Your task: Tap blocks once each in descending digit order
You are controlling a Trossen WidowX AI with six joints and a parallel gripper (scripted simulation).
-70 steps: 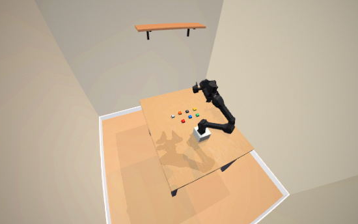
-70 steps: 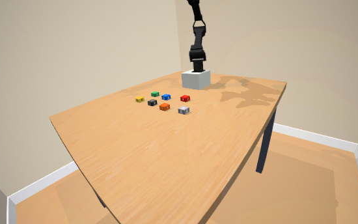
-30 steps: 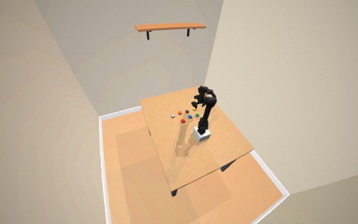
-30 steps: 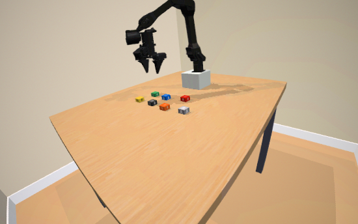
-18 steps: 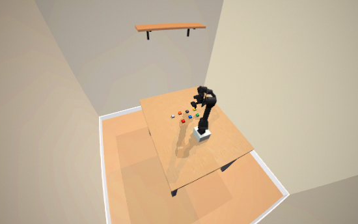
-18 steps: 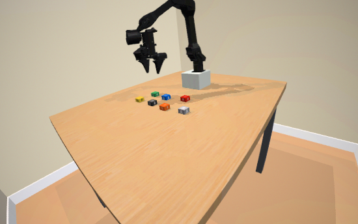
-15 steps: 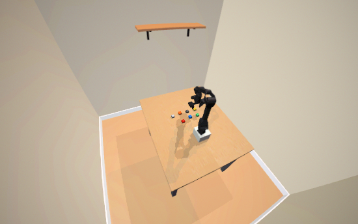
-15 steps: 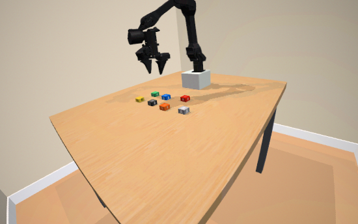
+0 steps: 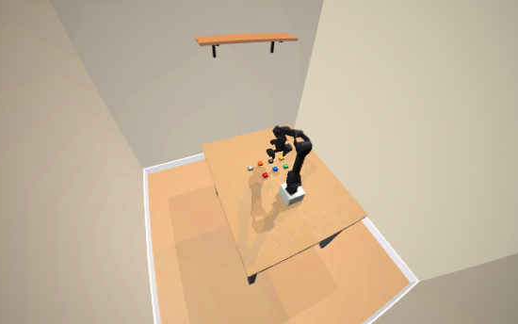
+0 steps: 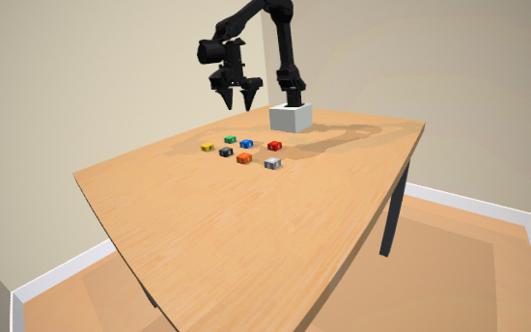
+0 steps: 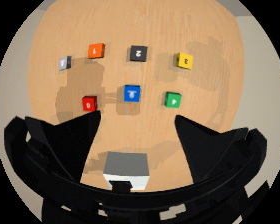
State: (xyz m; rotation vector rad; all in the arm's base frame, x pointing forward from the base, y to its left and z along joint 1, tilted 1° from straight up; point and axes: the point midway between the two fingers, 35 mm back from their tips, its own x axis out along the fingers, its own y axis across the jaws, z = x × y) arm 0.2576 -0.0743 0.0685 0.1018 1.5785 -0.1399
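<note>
My gripper tip is 1 cm to the right of the blue block and 11 cm above it. Round my gripper tip: black block: 8 cm ahead, 1 cm to the right, 11 cm below; green block: 2 cm behind, 8 cm to the right, 11 cm below; red block: 2 cm behind, 11 cm to the left, 11 cm below.
</note>
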